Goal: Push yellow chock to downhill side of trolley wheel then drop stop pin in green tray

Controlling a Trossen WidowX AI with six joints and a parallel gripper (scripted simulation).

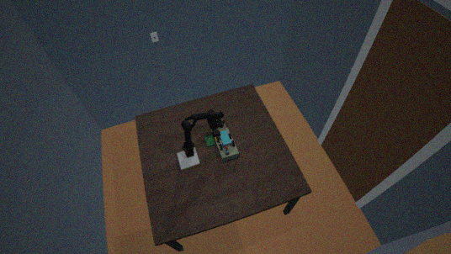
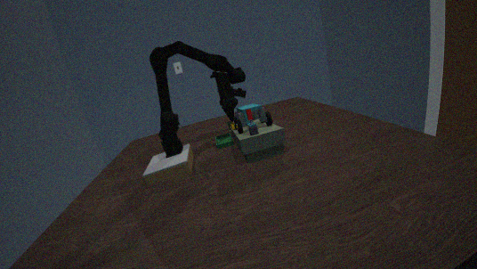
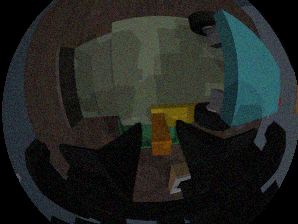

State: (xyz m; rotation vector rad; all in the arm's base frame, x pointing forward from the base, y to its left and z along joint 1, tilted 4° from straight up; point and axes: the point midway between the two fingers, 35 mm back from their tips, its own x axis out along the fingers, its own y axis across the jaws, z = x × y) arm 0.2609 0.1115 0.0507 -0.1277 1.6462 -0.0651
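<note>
Now: gripper tip 20 mm to the left of the yellow chock and 10 mm above it. Round my gripper tip: grey-green ramp block: 60 mm ahead, 100 mm to the right, 40 mm below; then green tray: 60 mm behind, 100 mm below; then trolley: 70 mm ahead, 110 mm to the right, 20 mm above.
</note>
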